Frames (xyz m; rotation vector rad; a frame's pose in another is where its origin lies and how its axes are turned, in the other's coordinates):
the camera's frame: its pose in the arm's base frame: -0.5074 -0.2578 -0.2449 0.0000 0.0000 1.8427
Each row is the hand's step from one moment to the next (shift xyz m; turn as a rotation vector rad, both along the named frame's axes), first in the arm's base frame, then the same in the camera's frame.
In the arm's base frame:
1: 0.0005 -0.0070 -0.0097 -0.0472 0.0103 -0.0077
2: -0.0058 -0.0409 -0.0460 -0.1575 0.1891 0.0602
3: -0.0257 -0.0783 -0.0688 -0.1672 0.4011 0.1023
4: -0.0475 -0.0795 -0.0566 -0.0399 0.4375 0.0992
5: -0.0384 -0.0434 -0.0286 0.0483 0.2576 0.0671
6: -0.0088 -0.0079 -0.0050 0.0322 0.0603 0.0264
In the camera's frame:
1: -0.0069 0.0014 -0.0097 0.0226 0.0427 -0.0077
2: -0.0378 0.0166 -0.0460 0.2245 0.1009 0.0602
3: -0.0685 0.0458 -0.0688 0.4313 0.0533 0.1023
4: -0.0638 0.0671 -0.0566 0.4321 -0.0791 0.0992
5: -0.0315 0.0486 -0.0286 0.2352 -0.1157 0.0671
6: -0.0052 0.0106 -0.0050 0.0494 -0.0472 0.0264

